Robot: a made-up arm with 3 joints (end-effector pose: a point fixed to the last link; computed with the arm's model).
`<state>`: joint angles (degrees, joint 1 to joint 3).
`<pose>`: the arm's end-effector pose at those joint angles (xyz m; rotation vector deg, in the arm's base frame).
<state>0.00 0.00 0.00</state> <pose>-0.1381 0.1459 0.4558 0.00 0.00 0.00</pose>
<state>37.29 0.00 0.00</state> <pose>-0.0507 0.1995 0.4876 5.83 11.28 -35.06</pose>
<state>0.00 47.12 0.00</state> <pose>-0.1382 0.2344 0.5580 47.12 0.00 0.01</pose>
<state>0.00 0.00 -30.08</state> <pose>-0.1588 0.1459 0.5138 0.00 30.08 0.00</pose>
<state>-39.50 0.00 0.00</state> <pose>-0.1712 0.0442 0.4176 -6.18 -11.96 37.14</pose>
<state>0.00 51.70 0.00</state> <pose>-0.1382 0.2379 0.5710 51.70 0.00 0.01</pose>
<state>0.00 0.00 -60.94</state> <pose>-0.1470 0.1459 0.5759 0.00 60.94 0.00</pose>
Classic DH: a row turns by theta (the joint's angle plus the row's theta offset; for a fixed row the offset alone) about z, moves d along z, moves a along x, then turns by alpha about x. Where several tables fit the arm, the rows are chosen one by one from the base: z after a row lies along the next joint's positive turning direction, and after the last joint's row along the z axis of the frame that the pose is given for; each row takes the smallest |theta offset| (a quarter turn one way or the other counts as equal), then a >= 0, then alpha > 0; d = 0 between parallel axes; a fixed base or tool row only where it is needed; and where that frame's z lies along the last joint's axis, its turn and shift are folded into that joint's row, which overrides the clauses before.
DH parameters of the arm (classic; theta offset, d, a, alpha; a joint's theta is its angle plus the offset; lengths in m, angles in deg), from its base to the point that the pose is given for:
base (fixed): -27.31 0.5446 -0.0248 -160.08
joint 1: 64.1 -0.0423 -0.0782 81.01
joint 2: 72.15 -0.0119 0.085 90
joint 3: -90 -0.0729 0.0976 90
tool (fixed): 180 -0.0675 0 0

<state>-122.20 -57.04 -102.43</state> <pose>-0.0867 -0.0965 0.4864 -86.98 -14.23 12.72</pose>
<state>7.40 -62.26 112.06</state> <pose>0.0508 -0.0338 0.4701 -43.70 -94.22 54.58</pose>
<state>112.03 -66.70 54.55</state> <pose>-0.1122 0.0966 0.5077 -51.20 39.83 -45.33</pose>
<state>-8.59 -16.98 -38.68</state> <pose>-0.1712 0.0993 0.5049 -20.09 34.50 1.17</pose>
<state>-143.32 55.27 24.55</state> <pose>-0.0919 -0.2106 0.4091 30.91 12.01 132.04</pose>
